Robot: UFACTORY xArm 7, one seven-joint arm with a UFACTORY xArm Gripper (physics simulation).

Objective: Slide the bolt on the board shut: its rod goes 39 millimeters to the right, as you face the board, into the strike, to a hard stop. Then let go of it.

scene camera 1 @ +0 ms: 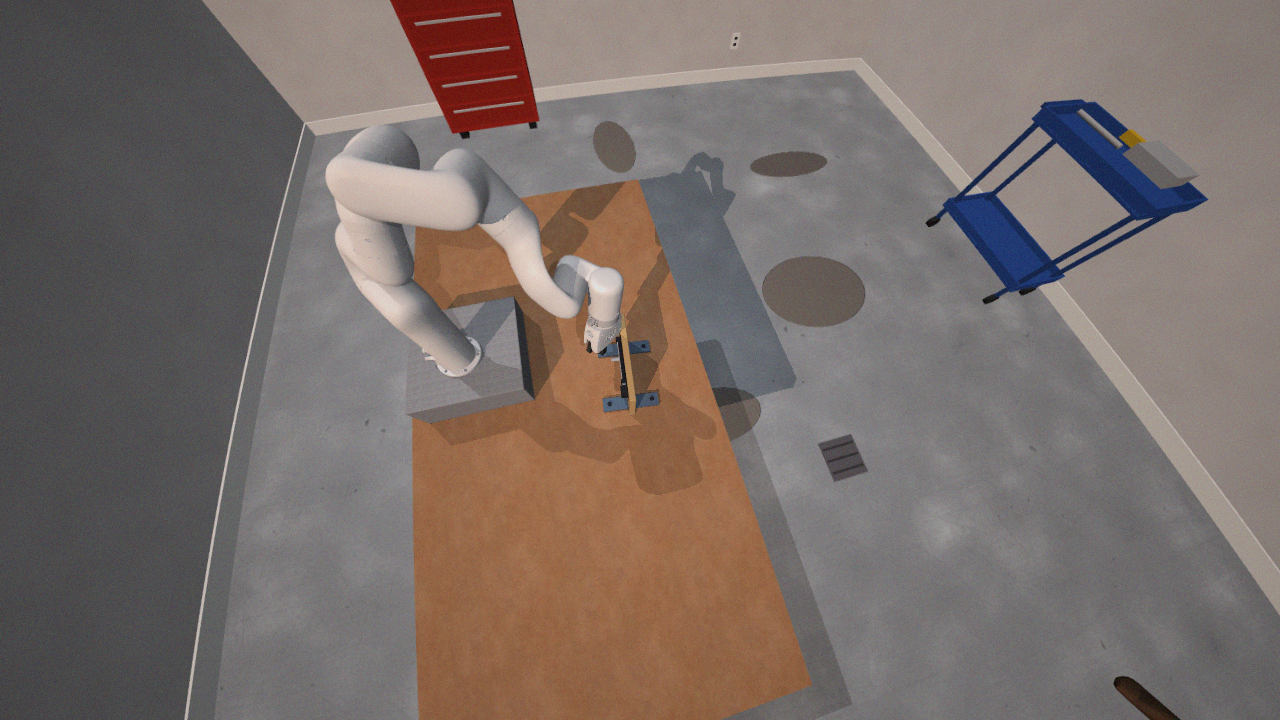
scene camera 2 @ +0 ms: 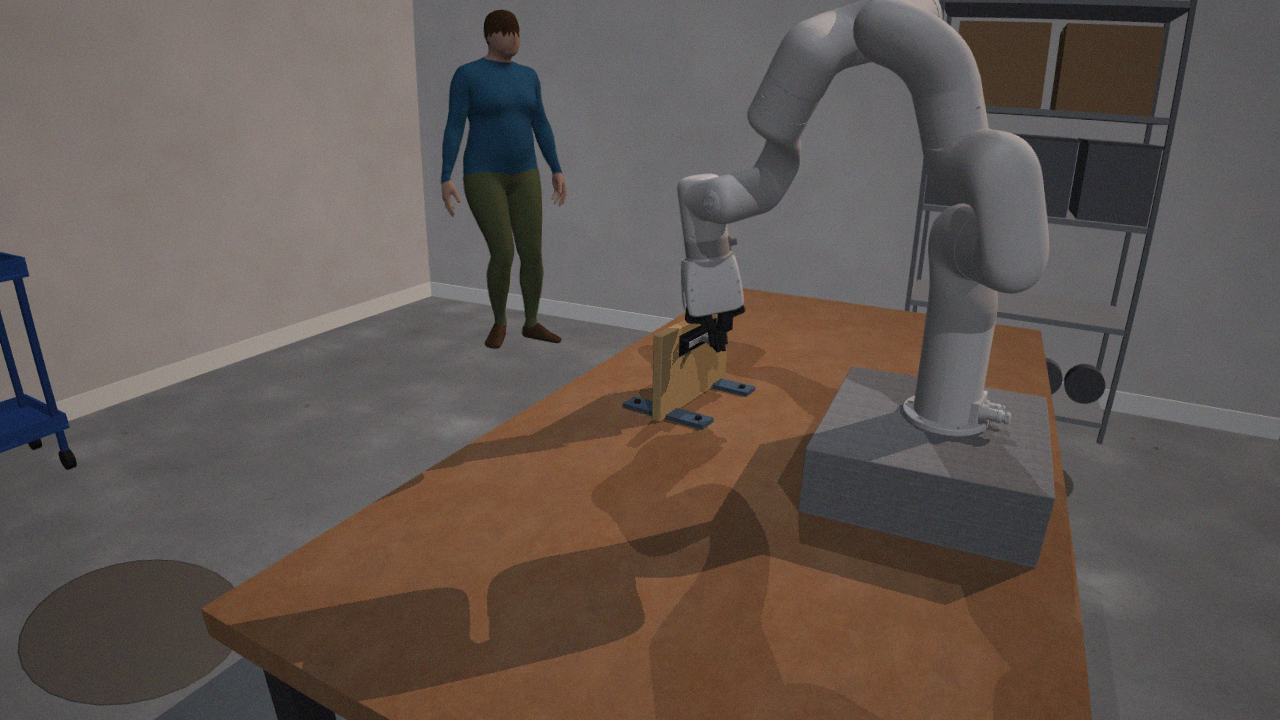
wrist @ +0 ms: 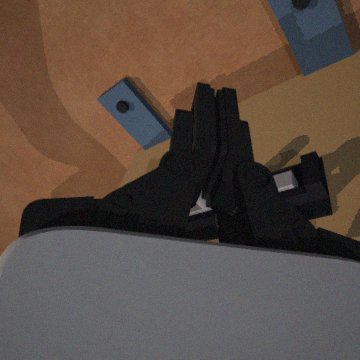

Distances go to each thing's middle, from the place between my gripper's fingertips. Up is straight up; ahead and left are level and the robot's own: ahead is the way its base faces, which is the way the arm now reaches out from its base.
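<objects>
From my hand: tan board [scene camera 2: 677,380] 4 cm below, 7 cm ahead, 3 cm to the right; bolt [wrist: 303,185] 6 cm ahead, 5 cm to the right.
</objects>
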